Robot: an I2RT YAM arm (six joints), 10 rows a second.
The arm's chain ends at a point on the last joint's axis. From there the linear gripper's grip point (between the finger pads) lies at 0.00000 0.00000 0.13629 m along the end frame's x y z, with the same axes.
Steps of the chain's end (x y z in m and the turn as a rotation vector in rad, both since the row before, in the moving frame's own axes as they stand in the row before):
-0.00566, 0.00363, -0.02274, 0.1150, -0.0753, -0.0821
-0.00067, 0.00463, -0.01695, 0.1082, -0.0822, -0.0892
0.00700, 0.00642, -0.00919, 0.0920, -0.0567, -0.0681
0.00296, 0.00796, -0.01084, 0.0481, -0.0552, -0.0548
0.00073, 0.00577, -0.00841, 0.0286, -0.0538, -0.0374
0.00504, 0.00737, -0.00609, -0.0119, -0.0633, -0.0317
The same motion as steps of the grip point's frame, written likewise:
-0.01652, -0.01156, -0.02402, 0.1150, -0.0753, -0.0821
-0.01248, -0.00955, -0.01821, 0.1082, -0.0822, -0.0892
-0.00113, -0.00582, -0.00998, 0.0920, -0.0567, -0.0681
-0.00473, 0.00162, -0.01121, 0.0481, -0.0552, -0.0548
-0.00667, 0.00201, -0.00866, 0.0286, -0.0538, -0.0374
-0.00355, 0.00913, -0.00637, -0.0119, -0.0633, -0.0317

